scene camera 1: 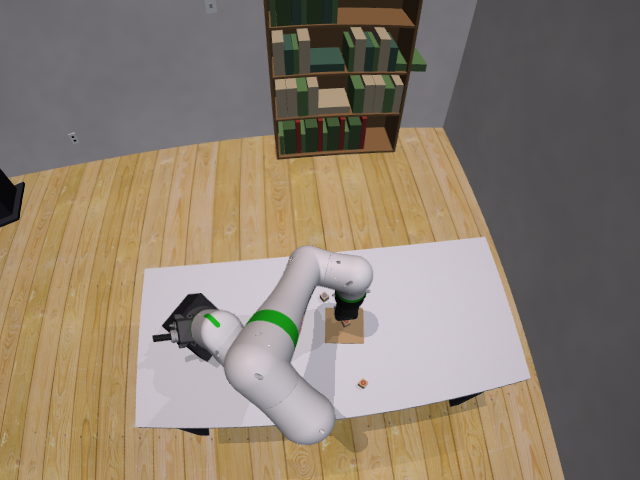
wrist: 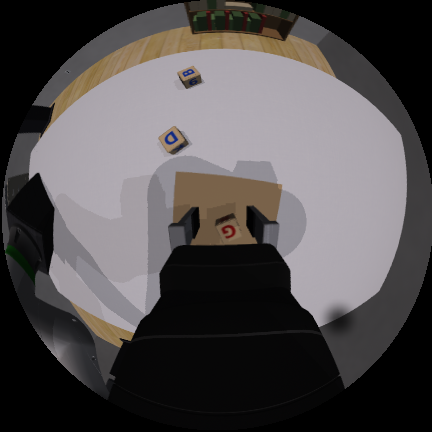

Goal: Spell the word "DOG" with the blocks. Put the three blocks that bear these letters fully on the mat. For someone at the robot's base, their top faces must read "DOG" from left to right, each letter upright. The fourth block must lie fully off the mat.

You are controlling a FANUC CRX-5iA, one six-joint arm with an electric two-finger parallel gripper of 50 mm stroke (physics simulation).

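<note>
The block with a red G [scene camera 1: 345, 323] [wrist: 229, 231] lies on the brown mat [scene camera 1: 345, 336] [wrist: 227, 181], its letter turned at an angle. My gripper [scene camera 1: 346, 318] [wrist: 222, 215] is open and empty, low over the mat, with its fingers on either side of the G block in the wrist view. The block with a blue D [scene camera 1: 324, 296] [wrist: 171, 139] lies off the mat, turned at an angle. The block with a blue B [wrist: 189, 74] lies farther off in the wrist view. A block with a red round letter, seemingly O [scene camera 1: 362, 383], lies off the mat near the table's lower edge.
The white table [scene camera 1: 439, 310] [wrist: 320, 130] carries the blocks, the mat and my base. My arm [scene camera 1: 279, 356] spans the table's left part and hides some of it in the scene view. A bookshelf [scene camera 1: 338, 154] stands on the floor beyond the table.
</note>
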